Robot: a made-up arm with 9 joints.
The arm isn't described. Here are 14 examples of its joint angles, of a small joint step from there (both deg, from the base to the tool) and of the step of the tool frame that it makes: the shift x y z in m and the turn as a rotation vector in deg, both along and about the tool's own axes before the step.
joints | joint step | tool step
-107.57 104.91 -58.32 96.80 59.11 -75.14 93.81 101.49 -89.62 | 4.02 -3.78 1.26 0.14 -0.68 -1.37 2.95 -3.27 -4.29 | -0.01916 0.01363 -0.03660 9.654 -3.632 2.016
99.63 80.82 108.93 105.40 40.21 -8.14 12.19 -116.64 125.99 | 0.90 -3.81 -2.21 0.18 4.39 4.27 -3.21 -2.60 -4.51 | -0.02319 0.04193 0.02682 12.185 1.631 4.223
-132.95 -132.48 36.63 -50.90 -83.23 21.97 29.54 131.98 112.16 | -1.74 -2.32 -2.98 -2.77 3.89 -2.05 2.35 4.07 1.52 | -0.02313 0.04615 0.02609 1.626 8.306 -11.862
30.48 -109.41 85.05 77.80 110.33 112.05 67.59 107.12 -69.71 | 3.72 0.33 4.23 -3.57 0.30 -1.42 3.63 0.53 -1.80 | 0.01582 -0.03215 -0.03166 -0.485 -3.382 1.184
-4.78 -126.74 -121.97 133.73 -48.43 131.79 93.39 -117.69 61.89 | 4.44 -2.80 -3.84 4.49 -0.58 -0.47 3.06 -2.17 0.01 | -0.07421 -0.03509 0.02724 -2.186 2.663 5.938
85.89 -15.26 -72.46 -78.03 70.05 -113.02 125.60 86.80 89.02 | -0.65 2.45 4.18 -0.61 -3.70 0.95 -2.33 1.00 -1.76 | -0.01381 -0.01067 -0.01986 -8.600 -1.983 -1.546
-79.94 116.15 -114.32 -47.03 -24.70 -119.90 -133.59 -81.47 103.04 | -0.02 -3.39 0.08 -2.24 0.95 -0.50 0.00 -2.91 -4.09 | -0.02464 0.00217 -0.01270 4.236 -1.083 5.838
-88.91 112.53 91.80 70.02 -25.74 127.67 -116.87 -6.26 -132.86 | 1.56 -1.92 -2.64 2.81 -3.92 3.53 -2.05 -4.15 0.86 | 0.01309 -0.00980 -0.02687 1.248 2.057 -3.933
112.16 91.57 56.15 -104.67 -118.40 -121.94 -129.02 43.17 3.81 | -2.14 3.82 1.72 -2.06 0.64 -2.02 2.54 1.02 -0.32 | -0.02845 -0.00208 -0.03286 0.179 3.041 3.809
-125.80 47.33 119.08 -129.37 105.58 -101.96 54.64 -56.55 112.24 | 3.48 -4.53 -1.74 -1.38 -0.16 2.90 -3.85 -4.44 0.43 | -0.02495 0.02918 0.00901 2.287 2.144 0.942
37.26 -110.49 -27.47 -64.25 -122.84 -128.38 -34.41 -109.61 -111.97 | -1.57 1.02 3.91 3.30 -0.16 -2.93 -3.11 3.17 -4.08 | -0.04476 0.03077 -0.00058 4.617 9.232 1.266
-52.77 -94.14 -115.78 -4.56 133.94 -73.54 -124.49 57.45 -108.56 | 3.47 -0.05 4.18 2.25 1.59 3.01 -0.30 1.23 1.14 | -0.03006 0.00395 -0.02063 -0.767 -3.432 0.816
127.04 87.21 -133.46 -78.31 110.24 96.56 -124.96 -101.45 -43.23 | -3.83 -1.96 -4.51 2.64 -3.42 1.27 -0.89 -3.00 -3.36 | -0.01437 0.03378 0.03316 3.142 4.096 3.891
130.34 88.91 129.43 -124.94 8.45 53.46 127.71 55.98 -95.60 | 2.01 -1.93 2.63 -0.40 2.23 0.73 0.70 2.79 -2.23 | -0.02504 0.02149 0.00672 4.261 1.393 2.885
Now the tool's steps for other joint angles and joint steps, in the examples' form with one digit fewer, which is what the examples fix.
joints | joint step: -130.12 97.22 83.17 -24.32 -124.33 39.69 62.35 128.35 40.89 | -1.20 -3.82 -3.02 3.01 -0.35 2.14 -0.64 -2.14 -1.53
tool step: 0.0543 -0.0437 0.0140 -1.91 -2.46 3.40
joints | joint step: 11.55 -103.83 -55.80 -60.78 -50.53 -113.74 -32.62 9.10 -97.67 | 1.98 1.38 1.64 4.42 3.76 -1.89 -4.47 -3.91 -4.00
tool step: 0.0326 0.0272 0.0094 1.23 -1.43 -2.65
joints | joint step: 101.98 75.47 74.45 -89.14 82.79 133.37 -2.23 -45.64 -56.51 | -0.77 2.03 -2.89 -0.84 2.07 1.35 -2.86 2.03 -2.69
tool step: 0.0360 0.0703 0.0038 4.87 -5.42 -4.44
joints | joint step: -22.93 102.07 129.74 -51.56 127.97 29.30 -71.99 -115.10 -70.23 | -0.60 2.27 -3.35 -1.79 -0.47 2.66 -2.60 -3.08 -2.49
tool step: 0.0070 0.0296 -0.0166 5.66 -1.12 4.10
